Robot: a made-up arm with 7 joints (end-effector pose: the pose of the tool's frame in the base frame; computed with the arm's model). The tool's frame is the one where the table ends.
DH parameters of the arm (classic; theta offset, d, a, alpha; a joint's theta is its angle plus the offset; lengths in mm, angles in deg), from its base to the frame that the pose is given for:
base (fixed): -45.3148 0 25.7 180
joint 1: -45.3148 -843 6.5 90
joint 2: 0 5.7 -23.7 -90
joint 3: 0 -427 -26.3 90
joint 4: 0 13.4 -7.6 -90
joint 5: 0 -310.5 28.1 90
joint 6: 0 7 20.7 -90
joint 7: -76.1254 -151 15.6 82.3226
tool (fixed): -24.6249 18.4 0 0
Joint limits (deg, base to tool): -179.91..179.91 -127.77..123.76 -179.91..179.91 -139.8..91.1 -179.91..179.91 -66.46..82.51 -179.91..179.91
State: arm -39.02 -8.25 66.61 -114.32 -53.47 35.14 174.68
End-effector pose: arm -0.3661 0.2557 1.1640 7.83 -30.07 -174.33
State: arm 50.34 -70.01 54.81 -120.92 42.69 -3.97 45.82
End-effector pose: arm 0.1122 0.4521 0.6637 23.64 22.10 87.25
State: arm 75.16 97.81 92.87 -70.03 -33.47 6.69 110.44
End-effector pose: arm 0.5978 -0.5147 0.6857 166.14 11.51 -76.70
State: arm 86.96 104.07 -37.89 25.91 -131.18 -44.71 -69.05
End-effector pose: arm 0.1446 -0.7382 0.5006 91.43 32.64 149.91
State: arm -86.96 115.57 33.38 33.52 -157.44 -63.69 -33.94
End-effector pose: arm 0.2145 0.5333 0.3969 59.01 -31.91 -1.97
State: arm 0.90 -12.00 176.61 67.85 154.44 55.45 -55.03
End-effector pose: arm -0.4305 0.0340 1.4672 -95.31 9.68 146.91
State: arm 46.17 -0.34 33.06 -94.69 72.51 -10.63 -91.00
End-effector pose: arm -0.0720 0.4733 1.2163 166.96 9.44 24.04
